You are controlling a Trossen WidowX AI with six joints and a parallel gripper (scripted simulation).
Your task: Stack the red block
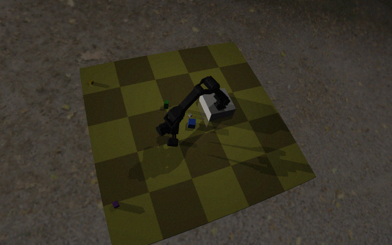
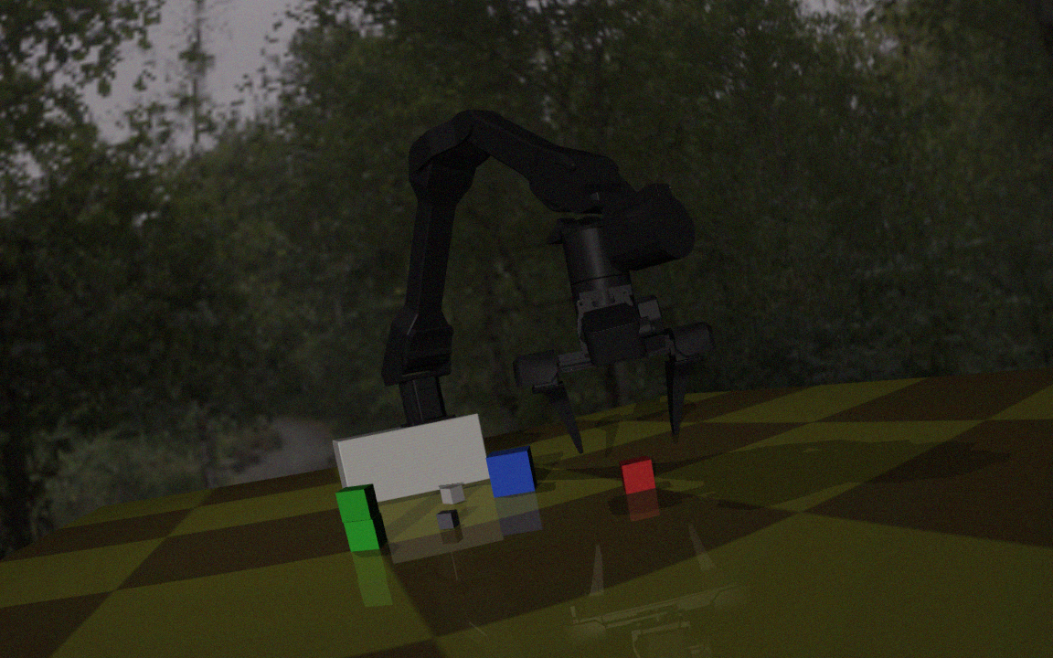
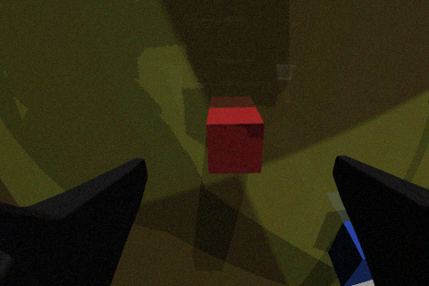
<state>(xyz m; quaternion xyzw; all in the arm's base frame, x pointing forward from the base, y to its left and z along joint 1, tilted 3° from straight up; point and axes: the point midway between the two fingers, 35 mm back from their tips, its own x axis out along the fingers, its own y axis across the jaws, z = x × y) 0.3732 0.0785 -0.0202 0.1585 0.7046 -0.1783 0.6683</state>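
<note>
Right now the red block is 3 cm below my gripper tip. From my gripper tip the other things lie so: white cube (18 cm behind, 12 cm to the right, 4 cm below); then blue cube (16 cm behind, 6 cm to the right, 2 cm below); then grey cube (7 cm behind, 17 cm to the right, 4 cm below).
</note>
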